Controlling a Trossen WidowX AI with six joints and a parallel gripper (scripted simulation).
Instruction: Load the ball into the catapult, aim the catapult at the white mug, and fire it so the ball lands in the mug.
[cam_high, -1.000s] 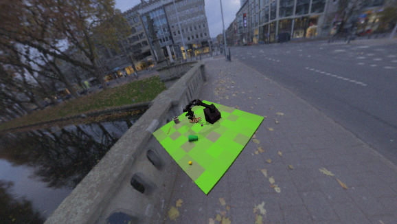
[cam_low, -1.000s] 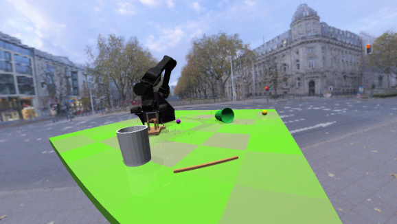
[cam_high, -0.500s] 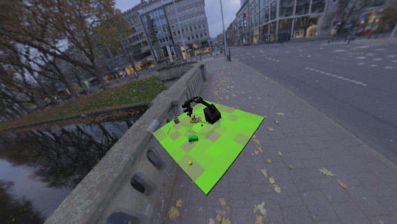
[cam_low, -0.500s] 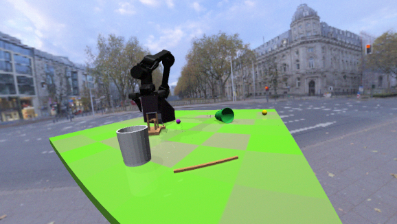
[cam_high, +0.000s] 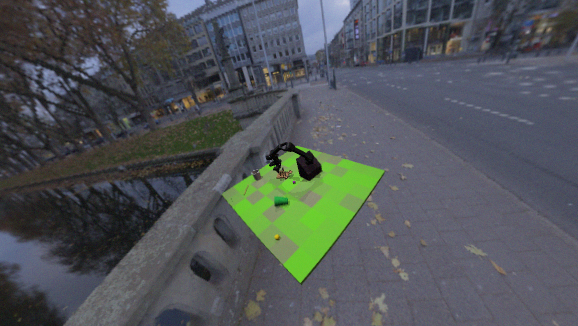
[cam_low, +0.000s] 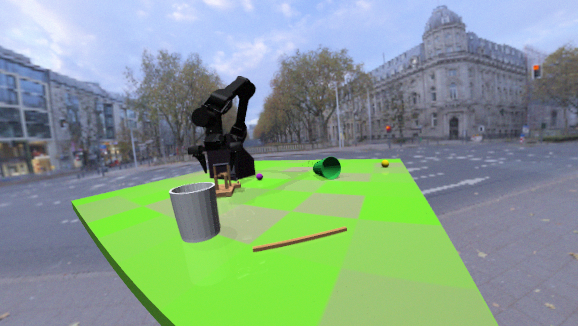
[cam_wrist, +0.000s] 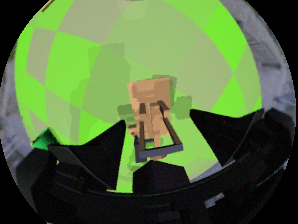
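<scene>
My gripper tip is 23 cm to the right of the purple ball, 7 cm above it and 1 cm past it. Round my gripper tip: thin wooden stick 41 cm ahead, 14 cm to the right, 8 cm below; wooden catapult 6 cm to the left, 4 cm behind, 3 cm below; pale grey mug 22 cm to the right, 20 cm ahead, 5 cm below.
</scene>
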